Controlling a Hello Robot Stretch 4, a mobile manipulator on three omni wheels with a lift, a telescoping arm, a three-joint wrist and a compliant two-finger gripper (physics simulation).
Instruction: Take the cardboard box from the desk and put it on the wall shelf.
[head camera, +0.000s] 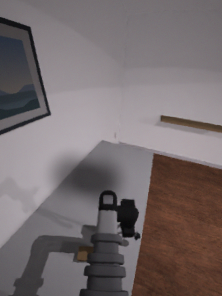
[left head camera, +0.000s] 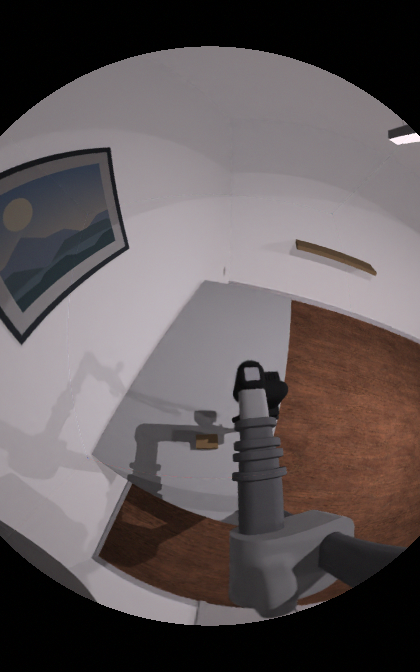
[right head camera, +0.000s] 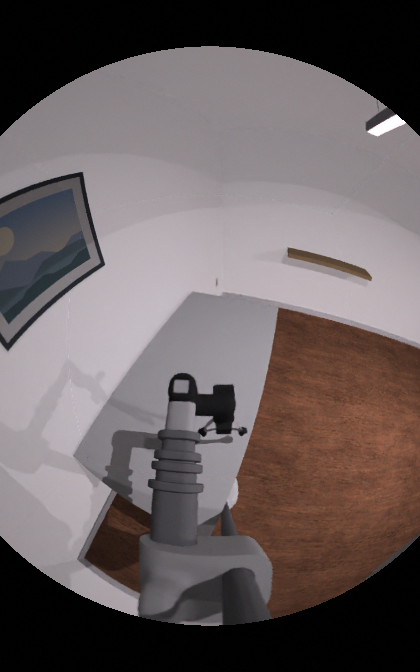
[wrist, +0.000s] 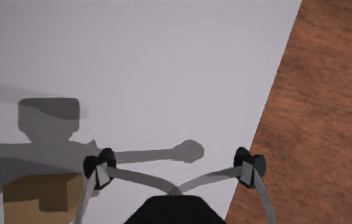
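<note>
The cardboard box (head camera: 84, 254) (left head camera: 207, 442) (wrist: 40, 197) sits on the grey desk (head camera: 125, 165) (left head camera: 215, 330) (right head camera: 210, 340) (wrist: 165, 60). In the wrist view it is at the lower left, partly cut off by the frame edge and partly in shadow. My gripper (right head camera: 223, 430) (wrist: 174, 160) is open and empty, above the desk near its right edge, with the box to the left of its left finger. The box does not show in the right head view. The wall shelf (head camera: 192, 124) (left head camera: 335, 257) (right head camera: 330, 263) is a brown board on the far wall at the right.
A framed picture (head camera: 17, 75) (left head camera: 60, 230) (right head camera: 45, 250) hangs on the left wall. Brown wooden floor (head camera: 185, 225) (left head camera: 350, 400) (right head camera: 325, 425) (wrist: 315, 110) lies to the right of the desk. The arm's shadow falls across the desk and left wall. A ceiling lamp (left head camera: 404, 135) (right head camera: 385, 123) shows at the upper right.
</note>
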